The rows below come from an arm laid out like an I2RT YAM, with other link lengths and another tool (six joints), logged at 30 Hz.
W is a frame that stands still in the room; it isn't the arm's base.
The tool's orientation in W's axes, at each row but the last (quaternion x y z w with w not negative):
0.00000 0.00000 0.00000 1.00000
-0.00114 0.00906 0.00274 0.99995
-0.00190 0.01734 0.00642 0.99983
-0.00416 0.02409 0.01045 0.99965
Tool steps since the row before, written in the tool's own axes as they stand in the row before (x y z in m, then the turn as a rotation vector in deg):
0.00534 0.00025 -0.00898 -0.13 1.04 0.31
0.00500 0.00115 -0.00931 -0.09 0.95 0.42
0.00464 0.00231 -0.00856 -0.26 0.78 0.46
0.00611 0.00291 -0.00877 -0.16 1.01 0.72
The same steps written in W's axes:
0.00534 0.00025 -0.00898 -0.13 1.04 0.31
0.00482 0.00116 -0.00940 -0.09 0.95 0.42
0.00431 0.00233 -0.00872 -0.25 0.78 0.47
0.00562 0.00296 -0.00908 -0.15 1.01 0.72

